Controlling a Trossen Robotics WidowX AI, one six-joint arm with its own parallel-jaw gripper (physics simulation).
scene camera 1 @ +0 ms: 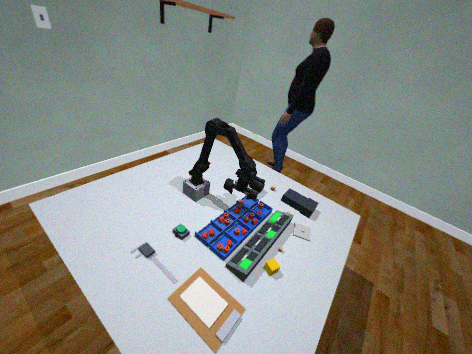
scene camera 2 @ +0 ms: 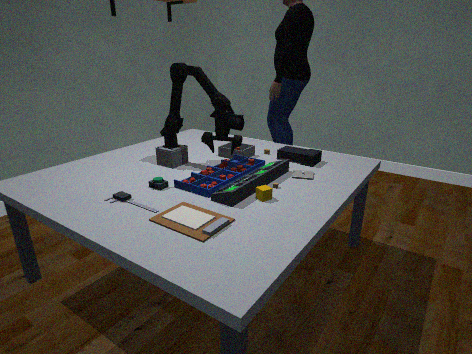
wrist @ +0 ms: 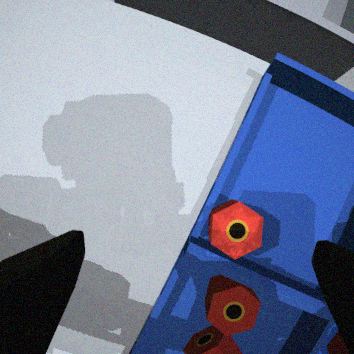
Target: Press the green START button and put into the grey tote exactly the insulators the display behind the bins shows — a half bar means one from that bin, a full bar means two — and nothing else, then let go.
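Note:
My gripper is open and empty above the far end of the blue bins. A red insulator with a black centre lies by a divider in the end bin, between the finger lines and below them. Another insulator lies past the divider. The grey tote stands beyond the bins with something red inside; the arm hides it in scene camera 1. The display shows several green patches; exact bar lengths are unclear. The green START button stands left of the bins.
A yellow cube stands beside the display. A black box and a light flat plate lie to the right. A clipboard and caliper lie in front. A person stands behind the table.

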